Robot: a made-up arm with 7 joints. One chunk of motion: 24 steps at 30 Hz.
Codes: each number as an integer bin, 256 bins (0 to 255) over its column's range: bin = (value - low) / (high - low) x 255, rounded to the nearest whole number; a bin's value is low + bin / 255 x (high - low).
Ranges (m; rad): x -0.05..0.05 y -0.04..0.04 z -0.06..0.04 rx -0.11..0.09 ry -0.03..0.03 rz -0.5..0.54
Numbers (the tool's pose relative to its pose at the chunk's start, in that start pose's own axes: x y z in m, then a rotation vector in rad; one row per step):
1: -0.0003 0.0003 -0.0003 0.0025 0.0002 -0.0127
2: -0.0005 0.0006 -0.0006 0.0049 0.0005 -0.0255
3: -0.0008 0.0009 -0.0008 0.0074 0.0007 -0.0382
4: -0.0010 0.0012 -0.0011 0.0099 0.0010 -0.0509
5: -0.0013 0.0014 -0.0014 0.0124 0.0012 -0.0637
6: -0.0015 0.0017 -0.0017 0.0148 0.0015 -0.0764
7: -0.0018 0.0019 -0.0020 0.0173 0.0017 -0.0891
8: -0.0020 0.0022 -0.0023 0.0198 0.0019 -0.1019
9: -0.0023 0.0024 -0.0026 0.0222 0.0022 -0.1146
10: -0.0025 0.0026 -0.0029 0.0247 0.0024 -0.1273
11: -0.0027 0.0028 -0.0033 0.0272 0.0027 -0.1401
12: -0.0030 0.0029 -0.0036 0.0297 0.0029 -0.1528
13: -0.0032 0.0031 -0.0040 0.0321 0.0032 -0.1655
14: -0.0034 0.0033 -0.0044 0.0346 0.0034 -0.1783
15: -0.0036 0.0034 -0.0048 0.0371 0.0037 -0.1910
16: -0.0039 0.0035 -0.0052 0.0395 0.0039 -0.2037
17: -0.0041 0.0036 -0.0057 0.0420 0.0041 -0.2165
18: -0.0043 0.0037 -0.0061 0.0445 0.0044 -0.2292
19: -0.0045 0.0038 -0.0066 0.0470 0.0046 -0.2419
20: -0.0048 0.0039 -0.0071 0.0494 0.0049 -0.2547
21: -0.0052 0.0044 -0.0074 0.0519 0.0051 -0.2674
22: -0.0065 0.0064 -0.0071 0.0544 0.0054 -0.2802
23: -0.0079 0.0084 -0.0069 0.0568 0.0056 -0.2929
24: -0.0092 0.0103 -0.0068 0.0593 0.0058 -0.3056
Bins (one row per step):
1: 127 128 152 143 128 119
2: 126 129 151 146 130 116
3: 125 130 151 150 130 113
4: 125 131 150 153 132 110
5: 124 132 149 156 133 107
6: 124 133 149 159 134 104
7: 123 134 148 162 135 101
8: 122 135 147 165 136 98
9: 122 135 146 169 137 94
10: 121 136 146 172 138 91
11: 121 136 145 175 139 88
12: 120 137 144 178 140 85
13: 119 137 143 181 141 82
14: 119 138 142 184 142 79
15: 118 138 141 188 143 76
16: 118 139 140 191 144 73
17: 117 139 138 194 145 70
18: 117 139 137 197 146 66
19: 116 140 136 200 147 63
20: 115 140 135 203 148 60
21: 114 142 134 206 149 57
22: 111 148 135 210 150 54
23: 107 154 135 213 151 51
24: 104 160 136 216 152 48

